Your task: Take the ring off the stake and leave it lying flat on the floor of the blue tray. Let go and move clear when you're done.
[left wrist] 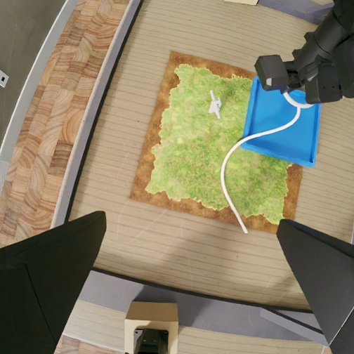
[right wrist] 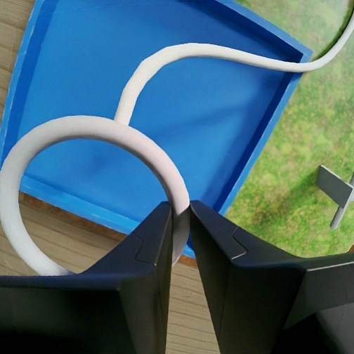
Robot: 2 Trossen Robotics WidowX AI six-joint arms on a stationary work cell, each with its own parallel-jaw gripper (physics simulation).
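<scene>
The white ring (left wrist: 291, 100) (right wrist: 85, 127) is off the stake and over the blue tray (left wrist: 295, 140) (right wrist: 220, 115). In the right wrist view part of its loop overlaps the tray's lower edge; its height above the floor is hard to tell. My right gripper (left wrist: 283, 91) (right wrist: 179, 209) is shut on the ring's side. The ring's white tail (left wrist: 223, 175) (right wrist: 192, 50) curves across the tray and over its edge. The grey stake (left wrist: 215, 106) (right wrist: 335, 186) stands bare on the green mat beside the tray. My left gripper (left wrist: 194, 223) is open and empty, away from the ring.
The green mat (left wrist: 190, 150) (right wrist: 280, 210) with a brown border lies on the wooden table (left wrist: 135, 105), next to the tray. Grey frame rails (left wrist: 105, 285) edge the table. A tan block (left wrist: 151, 311) is at the bottom of the left wrist view.
</scene>
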